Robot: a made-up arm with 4 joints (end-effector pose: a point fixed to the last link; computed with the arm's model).
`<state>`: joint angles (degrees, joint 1 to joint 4).
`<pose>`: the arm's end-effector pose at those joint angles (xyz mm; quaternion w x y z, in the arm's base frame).
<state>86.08 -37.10 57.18 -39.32</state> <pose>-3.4 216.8 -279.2 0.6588 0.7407 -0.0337 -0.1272</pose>
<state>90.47 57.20 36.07 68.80</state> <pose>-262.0 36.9 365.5 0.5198 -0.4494 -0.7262 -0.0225</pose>
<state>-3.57 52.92 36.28 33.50</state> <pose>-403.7 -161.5 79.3 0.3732 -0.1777 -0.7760 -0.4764</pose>
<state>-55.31 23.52 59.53 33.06</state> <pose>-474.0 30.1 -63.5 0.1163 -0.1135 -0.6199 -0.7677</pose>
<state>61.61 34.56 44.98 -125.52</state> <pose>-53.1 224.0 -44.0 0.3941 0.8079 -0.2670 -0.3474</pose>
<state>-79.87 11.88 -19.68 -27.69</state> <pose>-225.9 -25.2 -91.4 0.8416 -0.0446 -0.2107 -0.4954</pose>
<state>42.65 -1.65 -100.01 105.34</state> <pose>-377.8 248.7 -337.1 0.1686 0.0737 0.0268 0.9826</pose>
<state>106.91 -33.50 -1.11 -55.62</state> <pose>-62.4 200.4 3.7 0.4725 0.8508 -0.1990 0.1154</pose>
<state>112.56 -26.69 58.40 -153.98</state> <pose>-1.4 -67.5 17.3 0.6973 0.1303 -0.6928 0.1299</pose>
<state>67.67 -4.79 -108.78 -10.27</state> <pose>-552.5 -67.5 -23.2 0.4734 -0.5270 0.2223 -0.6699</pose>
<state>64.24 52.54 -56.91 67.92</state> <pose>-557.1 -125.9 149.7 0.4385 -0.5677 -0.2228 -0.6601</pose>
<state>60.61 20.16 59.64 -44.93</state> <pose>-252.9 444.3 4.1 0.2828 0.8881 0.3115 -0.1852</pose>
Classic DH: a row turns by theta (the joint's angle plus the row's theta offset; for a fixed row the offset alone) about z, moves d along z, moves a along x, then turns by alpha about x. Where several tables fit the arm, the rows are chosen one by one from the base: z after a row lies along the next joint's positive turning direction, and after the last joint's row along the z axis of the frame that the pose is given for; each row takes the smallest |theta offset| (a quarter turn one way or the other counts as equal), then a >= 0, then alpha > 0; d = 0 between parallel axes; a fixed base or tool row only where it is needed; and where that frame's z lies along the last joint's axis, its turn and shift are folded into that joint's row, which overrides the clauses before.
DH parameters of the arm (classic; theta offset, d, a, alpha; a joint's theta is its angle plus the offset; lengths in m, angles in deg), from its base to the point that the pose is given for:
base (fixed): 59.57 0.1162 -0.0174 -104
joint 1: 0 0.1359 -0.001 104
joint 2: 30.43 -0.1453 0.194 -90
joint 3: -86.13 0.0824 0.0496 86.69
joint 4: 5.03 -0.1225 0.1625 149.66
tool (fixed): 16.9 -0.3612 0 0

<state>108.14 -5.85 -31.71 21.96</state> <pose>-422.5 223.1 161.2 0.1437 0.8775 0.3617 0.2803</pose>
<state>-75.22 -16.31 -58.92 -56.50</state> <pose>-104.4 124.1 -123.7 0.9742 0.0887 -0.0154 -0.2070</pose>
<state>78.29 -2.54 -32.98 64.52</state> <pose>-547.7 49.5 32.6 0.0010 -0.5855 -0.5688 -0.5776</pose>
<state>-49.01 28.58 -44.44 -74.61</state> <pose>-12.0 6.0 -3.0 0.8869 -0.3287 -0.3222 0.0387</pose>
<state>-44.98 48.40 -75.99 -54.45</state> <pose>36.6 75.0 -157.9 0.9350 -0.1046 -0.3019 0.1538</pose>
